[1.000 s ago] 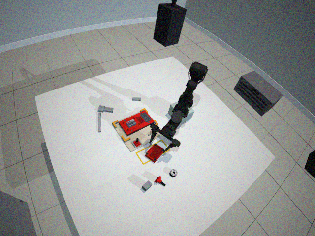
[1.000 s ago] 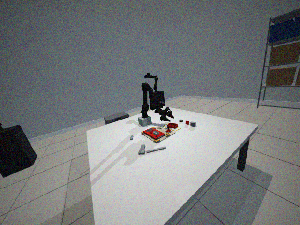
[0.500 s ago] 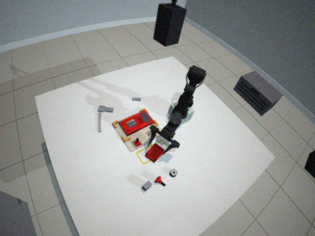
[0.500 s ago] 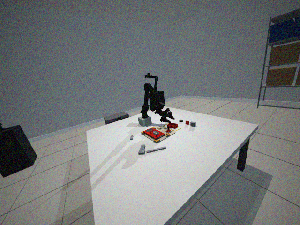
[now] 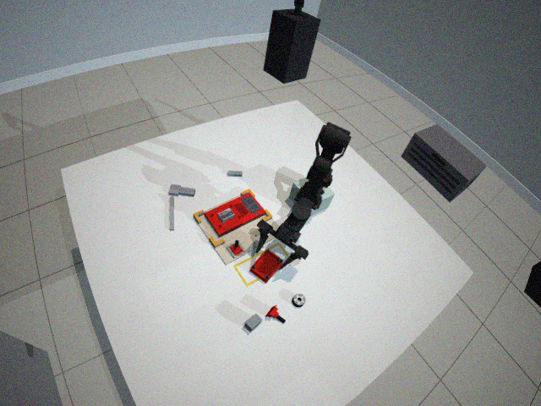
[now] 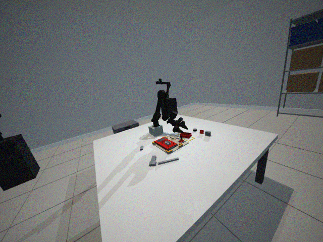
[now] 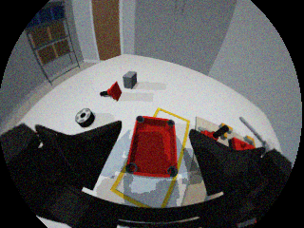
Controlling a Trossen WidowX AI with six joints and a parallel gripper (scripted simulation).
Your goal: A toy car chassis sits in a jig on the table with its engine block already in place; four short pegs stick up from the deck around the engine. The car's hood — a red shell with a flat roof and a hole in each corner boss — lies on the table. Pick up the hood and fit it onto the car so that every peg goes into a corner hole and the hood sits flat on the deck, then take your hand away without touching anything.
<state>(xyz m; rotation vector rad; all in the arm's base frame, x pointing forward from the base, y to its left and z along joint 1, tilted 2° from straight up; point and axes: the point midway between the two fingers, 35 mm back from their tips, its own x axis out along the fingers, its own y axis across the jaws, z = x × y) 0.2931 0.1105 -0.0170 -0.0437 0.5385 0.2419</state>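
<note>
The red hood lies 5 cm below my gripper tip and 1 cm behind it. From my gripper tip the other things lie so: grey engine block 23 cm to the right, 3 cm below, 1 cm behind.
</note>
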